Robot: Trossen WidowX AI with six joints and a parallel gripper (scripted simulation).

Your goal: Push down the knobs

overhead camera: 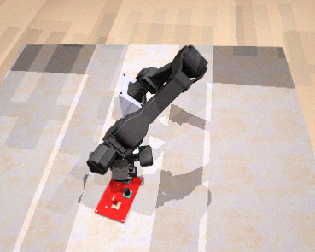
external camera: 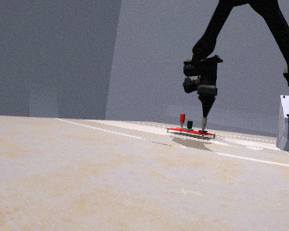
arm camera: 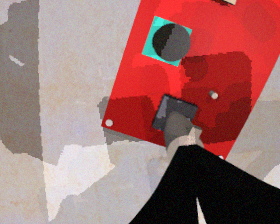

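The grey knob is 1 cm below my gripper tip. From my gripper tip the other things lie so: red knob: 9 cm ahead, 2 cm to the right, 1 cm below.
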